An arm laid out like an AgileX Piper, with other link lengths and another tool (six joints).
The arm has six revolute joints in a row. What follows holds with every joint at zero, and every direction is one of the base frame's. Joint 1 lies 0.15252 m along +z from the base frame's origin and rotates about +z. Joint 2 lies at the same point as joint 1 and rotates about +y. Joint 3 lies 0.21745 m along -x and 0.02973 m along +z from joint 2 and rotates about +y. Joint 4 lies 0.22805 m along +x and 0.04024 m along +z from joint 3 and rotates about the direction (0.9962, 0, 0.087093). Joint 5 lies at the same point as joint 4 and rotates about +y. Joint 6 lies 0.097 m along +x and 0.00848 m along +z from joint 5 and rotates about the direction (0.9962, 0, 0.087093). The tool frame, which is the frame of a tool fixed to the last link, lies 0.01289 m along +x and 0.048 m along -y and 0.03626 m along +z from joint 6; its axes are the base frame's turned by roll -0.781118, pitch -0.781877 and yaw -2.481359 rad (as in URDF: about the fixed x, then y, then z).
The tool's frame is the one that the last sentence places.
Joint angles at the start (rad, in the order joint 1, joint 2, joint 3, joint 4, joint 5, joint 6):
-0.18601 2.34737 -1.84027 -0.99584 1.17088 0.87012
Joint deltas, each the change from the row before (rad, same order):
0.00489 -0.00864 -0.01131 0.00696 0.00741 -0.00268
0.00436 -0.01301 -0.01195 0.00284 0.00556 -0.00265
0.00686 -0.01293 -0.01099 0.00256 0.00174 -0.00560
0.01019 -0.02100 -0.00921 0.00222 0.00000 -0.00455
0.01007 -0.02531 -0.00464 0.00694 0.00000 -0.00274
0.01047 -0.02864 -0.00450 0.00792 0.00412 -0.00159
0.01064 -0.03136 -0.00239 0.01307 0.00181 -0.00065
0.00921 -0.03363 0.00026 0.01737 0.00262 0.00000
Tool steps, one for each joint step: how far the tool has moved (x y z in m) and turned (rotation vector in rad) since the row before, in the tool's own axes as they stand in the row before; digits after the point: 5 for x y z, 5 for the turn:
0.00546 0.00067 -0.00265 -0.00010 0.00214 0.01423
0.00775 0.00134 -0.00283 0.00148 0.00793 0.01815
0.00767 0.00006 -0.00354 0.00862 0.00902 0.01603
0.01034 0.00038 -0.00535 0.01309 0.01298 0.02290
0.01013 0.00121 -0.00571 0.01209 0.00834 0.02625
0.01109 0.00213 -0.00630 0.00882 0.00774 0.02854
0.01086 0.00230 -0.00662 0.01079 0.00337 0.03317
0.01035 0.00309 -0.00649 0.00882 -0.00151 0.03493

